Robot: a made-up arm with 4 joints.
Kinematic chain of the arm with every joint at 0, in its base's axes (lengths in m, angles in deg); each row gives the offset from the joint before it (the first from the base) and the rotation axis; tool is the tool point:
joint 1: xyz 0 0 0.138 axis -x
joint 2: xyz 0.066 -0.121 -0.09 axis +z
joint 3: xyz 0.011 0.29 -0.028 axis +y
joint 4: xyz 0.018 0 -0.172 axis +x
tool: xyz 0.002 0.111 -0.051
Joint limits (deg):
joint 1: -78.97..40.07
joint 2: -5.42..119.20
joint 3: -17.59..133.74
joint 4: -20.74..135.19
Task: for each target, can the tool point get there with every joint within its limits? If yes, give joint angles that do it. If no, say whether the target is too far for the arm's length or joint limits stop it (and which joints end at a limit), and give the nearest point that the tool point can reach.
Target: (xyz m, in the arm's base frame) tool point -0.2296 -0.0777 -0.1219
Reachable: yes | joints -40.10 103.26 77.48 104.32
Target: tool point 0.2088 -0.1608 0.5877
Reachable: no: joint limits stop it (at a limit: joint 1, joint 2, joint 3) | nearest point -0.0285 0.0645 0.4327 | short by 0.362 m
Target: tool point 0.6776 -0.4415 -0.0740
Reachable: no: too far | nearest point 0.2093 -0.0452 -0.2929 | short by 0.651 m
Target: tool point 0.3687 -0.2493 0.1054
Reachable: no: joint limits stop it (at a limit: joint 1, joint 2, joint 3, joint 4) | nearest point 0.1366 -0.0151 -0.0673 | short by 0.372 m
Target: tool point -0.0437 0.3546 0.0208
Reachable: yes | joints -23.47 6.83 36.66 35.96
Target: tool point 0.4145 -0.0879 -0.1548
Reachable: no: joint limits stop it (at a limit: joint 1, joint 2, joint 3, joint 4) | nearest point 0.2093 -0.0452 -0.2929 | short by 0.251 m
